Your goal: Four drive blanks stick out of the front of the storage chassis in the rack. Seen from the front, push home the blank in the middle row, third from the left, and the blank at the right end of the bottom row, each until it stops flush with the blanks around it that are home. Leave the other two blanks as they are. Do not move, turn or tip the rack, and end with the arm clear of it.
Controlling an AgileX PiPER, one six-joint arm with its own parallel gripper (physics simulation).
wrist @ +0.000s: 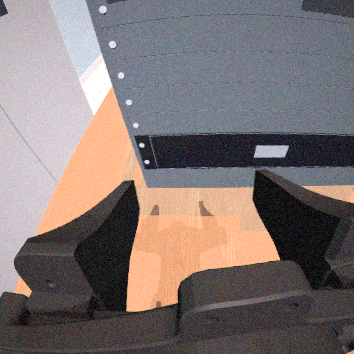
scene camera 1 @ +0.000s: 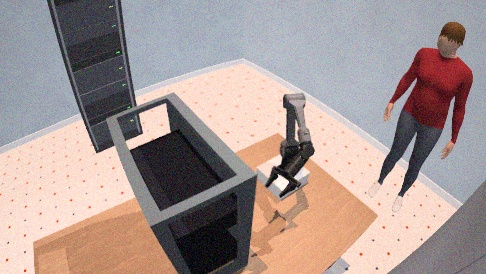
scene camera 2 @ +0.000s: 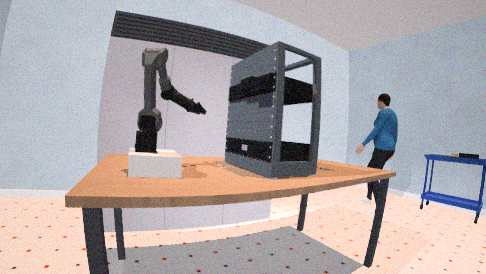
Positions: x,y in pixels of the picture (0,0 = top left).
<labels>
rack: wrist; scene camera 1 197,195; scene camera 2
same spot on rack: (wrist: 206,100) = (scene camera 2: 236,127)
</labels>
